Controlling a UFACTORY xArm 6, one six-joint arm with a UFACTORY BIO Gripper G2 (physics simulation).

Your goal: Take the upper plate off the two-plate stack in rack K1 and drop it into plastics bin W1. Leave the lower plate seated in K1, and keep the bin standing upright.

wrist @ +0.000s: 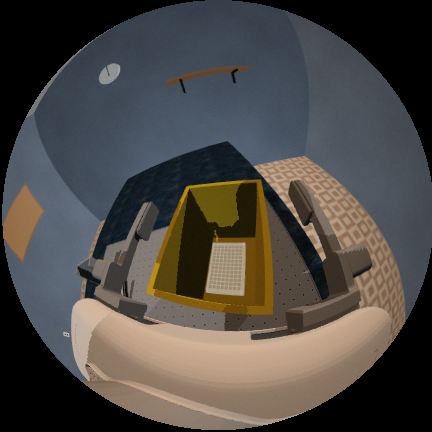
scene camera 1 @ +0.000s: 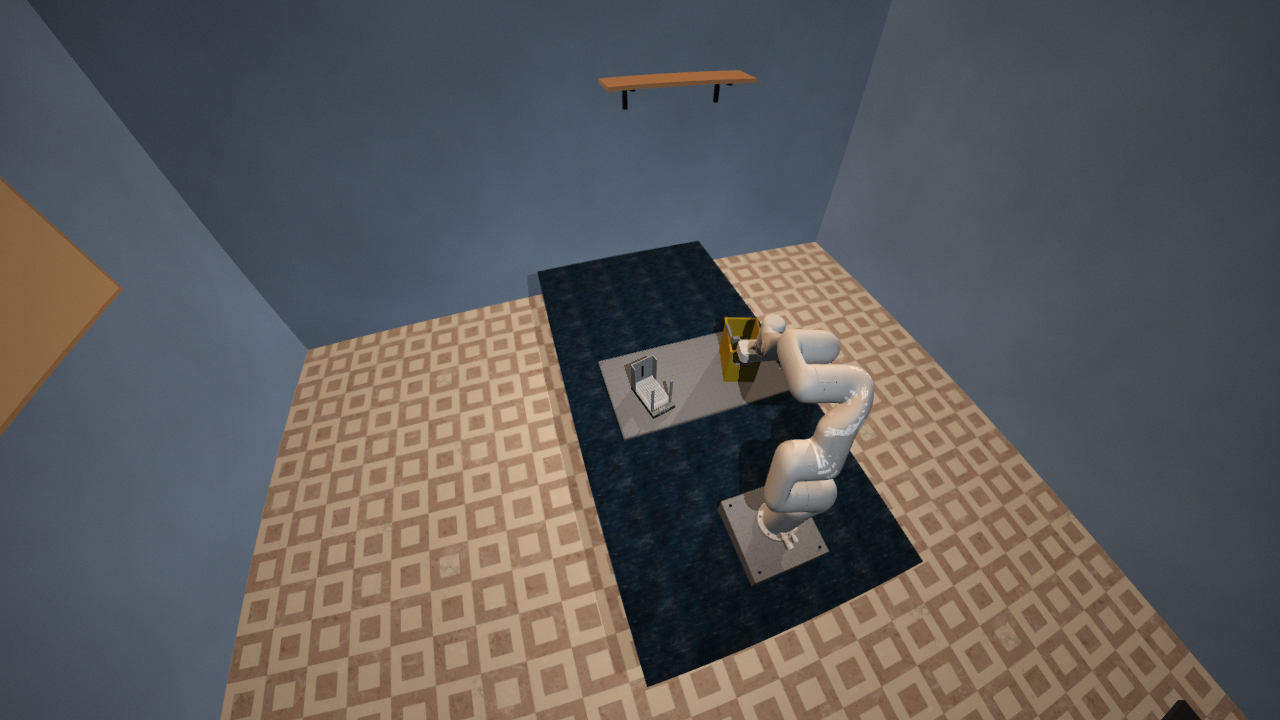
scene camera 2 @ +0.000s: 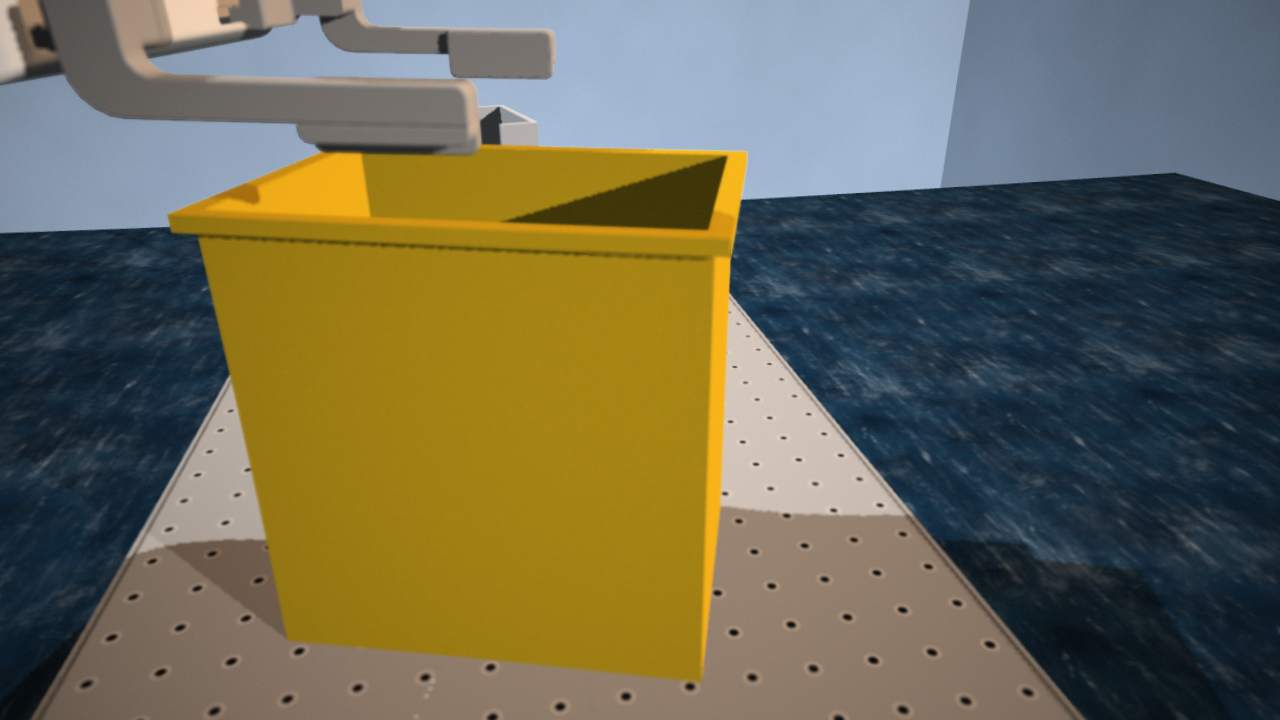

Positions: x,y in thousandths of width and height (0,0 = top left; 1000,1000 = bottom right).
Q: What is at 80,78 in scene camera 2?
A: The gripper.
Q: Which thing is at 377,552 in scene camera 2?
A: A yellow plastics bin W1.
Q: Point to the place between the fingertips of the gripper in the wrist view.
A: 501,453
